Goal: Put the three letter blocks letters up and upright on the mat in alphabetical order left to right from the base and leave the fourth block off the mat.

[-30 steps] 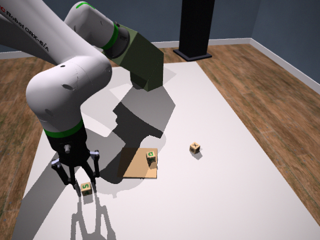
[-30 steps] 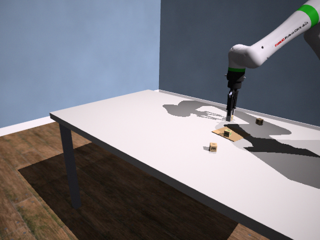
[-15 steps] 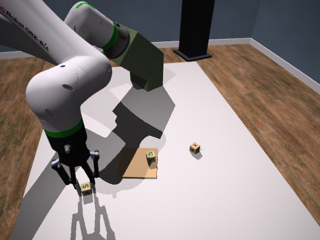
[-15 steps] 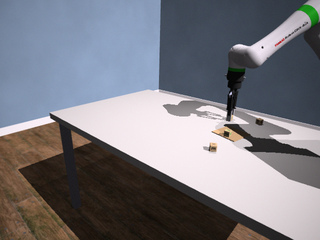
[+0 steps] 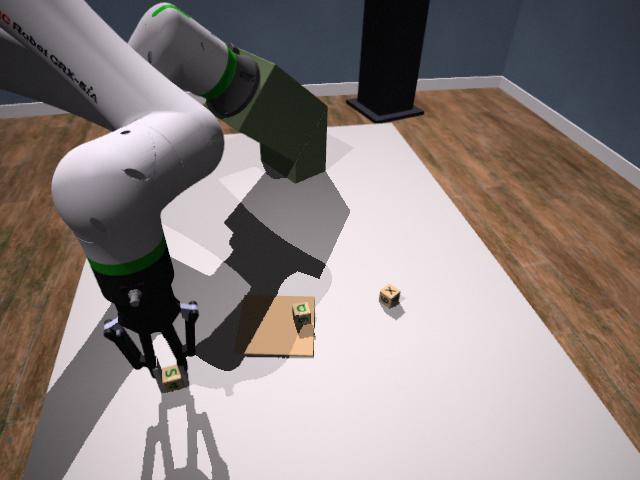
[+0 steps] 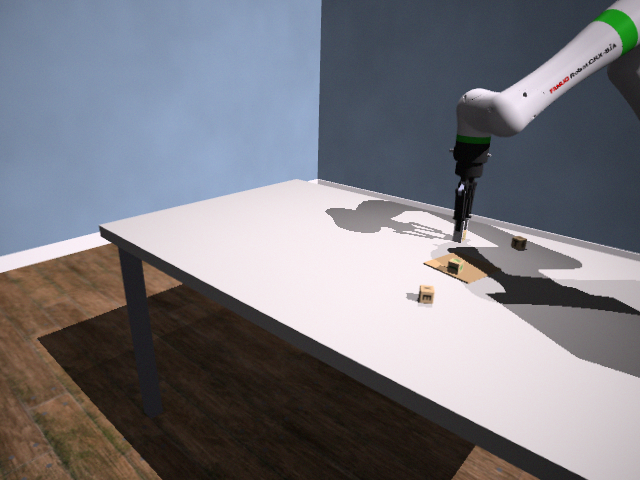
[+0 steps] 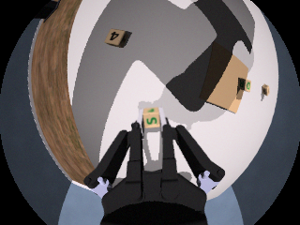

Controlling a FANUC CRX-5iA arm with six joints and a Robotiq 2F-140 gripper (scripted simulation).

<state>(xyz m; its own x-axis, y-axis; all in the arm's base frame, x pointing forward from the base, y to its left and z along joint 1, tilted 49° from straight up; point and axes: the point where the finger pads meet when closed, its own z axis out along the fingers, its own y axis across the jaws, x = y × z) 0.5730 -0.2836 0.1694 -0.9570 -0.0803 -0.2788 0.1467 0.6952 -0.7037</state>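
Right now the mat is 20 cm to the left of my hand, 4 cm behind it and 3 cm below it.
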